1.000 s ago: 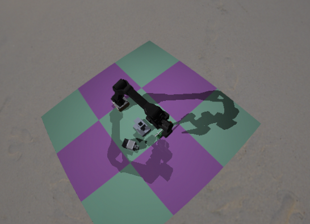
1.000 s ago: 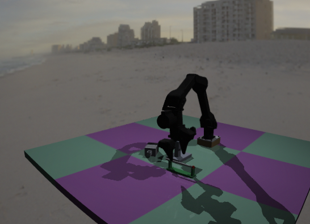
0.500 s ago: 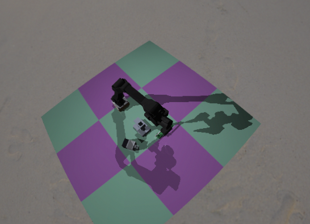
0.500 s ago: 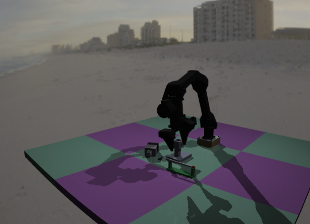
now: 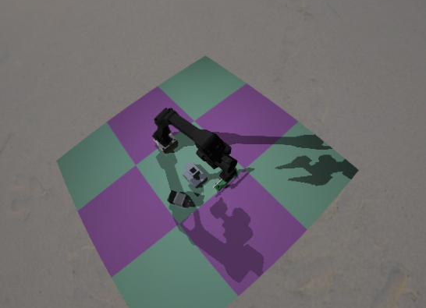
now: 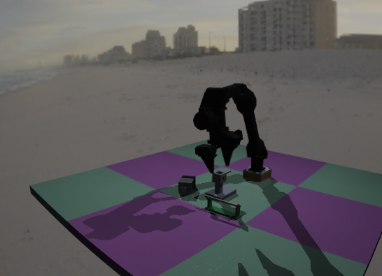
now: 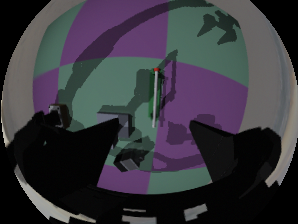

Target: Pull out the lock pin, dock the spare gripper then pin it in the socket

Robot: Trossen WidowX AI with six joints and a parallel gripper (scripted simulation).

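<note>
Right now the spare gripper is 9 cm behind my gripper tip, 21 cm to the right of it and 14 cm below it. Also, from my gripper tip: green cradle: 1 cm ahead, 2 cm to the left, 14 cm below; then grey mount: 12 cm behind, 6 cm to the right, 11 cm below.
</note>
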